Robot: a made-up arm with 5 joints. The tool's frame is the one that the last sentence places.
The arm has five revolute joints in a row. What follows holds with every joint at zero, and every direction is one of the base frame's.
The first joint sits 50 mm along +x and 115 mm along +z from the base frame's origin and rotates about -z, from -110 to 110 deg.
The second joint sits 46 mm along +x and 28 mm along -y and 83 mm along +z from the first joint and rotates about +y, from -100 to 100 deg.
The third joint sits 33 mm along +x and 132 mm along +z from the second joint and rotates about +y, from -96.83 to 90.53 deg.
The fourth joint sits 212 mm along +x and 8 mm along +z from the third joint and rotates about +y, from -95 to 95 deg.
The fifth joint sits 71 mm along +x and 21 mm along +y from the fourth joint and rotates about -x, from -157.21 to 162.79 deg.
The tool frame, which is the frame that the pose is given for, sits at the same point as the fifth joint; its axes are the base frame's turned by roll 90, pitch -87.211 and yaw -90 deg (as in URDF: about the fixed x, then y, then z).
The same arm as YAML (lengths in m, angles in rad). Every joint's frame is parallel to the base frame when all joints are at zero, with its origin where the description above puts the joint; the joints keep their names.
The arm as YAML. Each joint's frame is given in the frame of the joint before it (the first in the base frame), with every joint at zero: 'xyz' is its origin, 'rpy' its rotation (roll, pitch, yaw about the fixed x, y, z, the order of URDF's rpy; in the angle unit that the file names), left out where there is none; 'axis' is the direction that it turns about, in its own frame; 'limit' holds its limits. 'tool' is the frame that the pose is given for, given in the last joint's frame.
units:
  length: m
  angle: rad
joints:
  - name: joint 1
    type: revolute
    origin:
      xyz: [0.05, 0.0, 0.115]
    axis: [0.0, 0.0, -1.0]
    limit:
      lower: -1.9199
      upper: 1.9199
  - name: joint 2
    type: revolute
    origin:
      xyz: [0.046, -0.028, 0.083]
    axis: [0.0, 1.0, 0.0]
    limit:
      lower: -1.7453
      upper: 1.7453
  - name: joint 3
    type: revolute
    origin:
      xyz: [0.033, 0.0, 0.132]
    axis: [0.0, 1.0, 0.0]
    limit:
      lower: -1.69
      upper: 1.58
  - name: joint 4
    type: revolute
    origin:
      xyz: [0.212, 0.0, 0.008]
    axis: [0.0, 1.0, 0.0]
    limit:
      lower: -1.6581
      upper: 1.6581
  - name: joint 5
    type: revolute
    origin:
      xyz: [0.071, 0.021, 0.0]
    axis: [-1.0, 0.0, 0.0]
    limit:
      lower: -2.7438
      upper: 2.8412
tool:
  origin:
    xyz: [0.0, 0.0, 0.0]
    rpy: [1.5708, -1.5221, -1.5708]

